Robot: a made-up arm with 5 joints.
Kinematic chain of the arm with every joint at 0, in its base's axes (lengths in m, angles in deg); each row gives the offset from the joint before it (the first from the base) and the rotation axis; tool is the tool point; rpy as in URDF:
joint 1: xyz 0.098 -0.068 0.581 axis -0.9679 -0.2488 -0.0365
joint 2: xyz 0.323 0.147 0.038 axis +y
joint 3: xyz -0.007 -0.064 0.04 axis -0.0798 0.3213 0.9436
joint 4: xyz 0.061 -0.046 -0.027 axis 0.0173 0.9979 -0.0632
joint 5: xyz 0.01 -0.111 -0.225 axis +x
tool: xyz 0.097 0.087 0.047 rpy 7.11 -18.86 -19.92
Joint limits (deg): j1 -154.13..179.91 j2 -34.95..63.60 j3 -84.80..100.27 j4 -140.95..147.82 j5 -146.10..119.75
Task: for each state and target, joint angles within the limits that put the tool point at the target. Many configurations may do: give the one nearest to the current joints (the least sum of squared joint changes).
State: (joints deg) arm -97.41 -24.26 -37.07 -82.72 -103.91
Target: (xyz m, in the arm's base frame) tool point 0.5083 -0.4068 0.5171
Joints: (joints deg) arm -63.29 -34.95 -31.23 -104.93 -104.80
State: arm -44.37 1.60 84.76 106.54 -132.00
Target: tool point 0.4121 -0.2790 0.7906
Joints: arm -11.50 -16.40 68.83 131.05 -123.64
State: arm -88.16 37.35 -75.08 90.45 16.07
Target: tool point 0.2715 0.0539 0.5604
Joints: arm -75.17 35.68 -67.72 65.06 27.35
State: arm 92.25 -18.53 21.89 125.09 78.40
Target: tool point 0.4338 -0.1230 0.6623
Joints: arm 65.93 -34.95 7.54 80.55 37.02
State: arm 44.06 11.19 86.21 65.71 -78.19
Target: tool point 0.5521 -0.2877 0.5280
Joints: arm 42.96 -9.47 87.21 31.02 -120.57
